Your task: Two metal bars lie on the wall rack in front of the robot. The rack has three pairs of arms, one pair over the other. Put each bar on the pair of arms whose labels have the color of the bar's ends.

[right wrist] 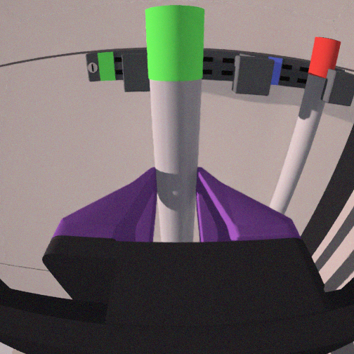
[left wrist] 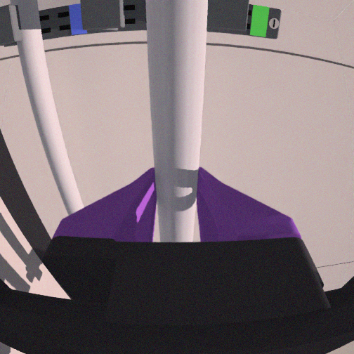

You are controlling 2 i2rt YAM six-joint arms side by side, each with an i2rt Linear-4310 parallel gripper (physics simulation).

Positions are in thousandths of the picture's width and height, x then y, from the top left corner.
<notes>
In view: the left gripper (left wrist: 499, 496), the right gripper (right wrist: 499, 496), a green-ended bar (left wrist: 499, 126) and a pale wall (right wrist: 216, 400).
The green-ended bar is seen too in the right wrist view (right wrist: 493, 123). The pale wall is seen too in the left wrist view (left wrist: 764, 343).
</notes>
